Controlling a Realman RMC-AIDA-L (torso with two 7-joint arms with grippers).
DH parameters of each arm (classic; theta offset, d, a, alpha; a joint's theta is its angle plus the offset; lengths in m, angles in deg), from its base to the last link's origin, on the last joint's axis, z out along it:
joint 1: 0 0.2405 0 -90
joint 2: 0 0 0 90
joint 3: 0 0.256 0 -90
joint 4: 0 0 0 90
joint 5: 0 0.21 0 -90
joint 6: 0 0 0 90
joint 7: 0 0.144 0 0
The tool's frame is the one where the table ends.
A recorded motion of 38 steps. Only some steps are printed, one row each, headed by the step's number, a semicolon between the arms.
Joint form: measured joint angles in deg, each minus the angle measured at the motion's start. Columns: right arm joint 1, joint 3, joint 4, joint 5, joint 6, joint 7, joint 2; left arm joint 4, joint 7, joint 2, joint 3, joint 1, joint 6, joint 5.
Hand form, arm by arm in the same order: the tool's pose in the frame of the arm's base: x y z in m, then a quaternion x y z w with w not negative. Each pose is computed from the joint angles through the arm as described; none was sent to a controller.
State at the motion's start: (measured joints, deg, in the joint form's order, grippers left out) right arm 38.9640 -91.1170 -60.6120 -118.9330 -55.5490 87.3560 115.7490; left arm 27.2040 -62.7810 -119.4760 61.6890 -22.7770 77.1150 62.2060
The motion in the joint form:
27: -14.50 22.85 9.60 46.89 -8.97 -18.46 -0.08; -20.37 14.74 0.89 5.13 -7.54 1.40 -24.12
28: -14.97 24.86 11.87 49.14 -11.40 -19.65 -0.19; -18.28 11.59 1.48 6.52 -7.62 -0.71 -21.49
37: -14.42 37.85 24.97 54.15 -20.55 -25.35 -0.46; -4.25 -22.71 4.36 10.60 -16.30 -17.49 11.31
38: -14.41 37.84 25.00 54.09 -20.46 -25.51 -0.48; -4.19 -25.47 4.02 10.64 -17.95 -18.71 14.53
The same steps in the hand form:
27: 0.2041 0.3846 0.0444 -0.88271 0.08405 0.32746 0.32638; -0.2715 0.3461 -0.0114 -0.74738 -0.27256 -0.47610 0.37478
28: 0.2130 0.3805 0.0501 -0.87178 0.09583 0.34871 0.33049; -0.2689 0.3506 -0.0131 -0.76500 -0.27770 -0.46233 0.35201
37: 0.2555 0.3680 0.0727 -0.81144 0.14575 0.42314 0.37585; -0.2217 0.4019 -0.0363 -0.87644 -0.33012 -0.28676 0.20160
38: 0.2558 0.3682 0.0725 -0.81192 0.14510 0.42173 0.37667; -0.2148 0.4057 -0.0427 -0.88302 -0.33375 -0.26806 0.19244

